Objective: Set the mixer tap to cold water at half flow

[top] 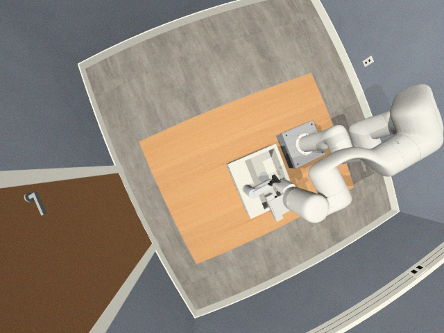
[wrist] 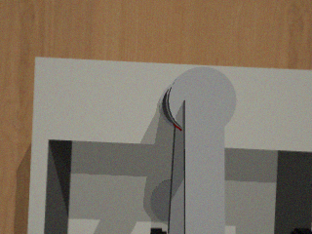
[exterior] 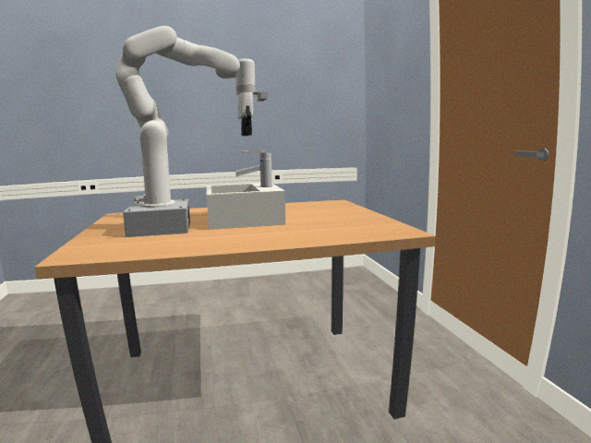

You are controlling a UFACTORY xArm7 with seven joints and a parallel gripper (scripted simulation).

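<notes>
Right now my hand is 8 cm above the lever and 3 cm short of it. From my hand the other things lie so: white sink block 32 cm below, 4 cm behind, 1 cm to the left.
</notes>
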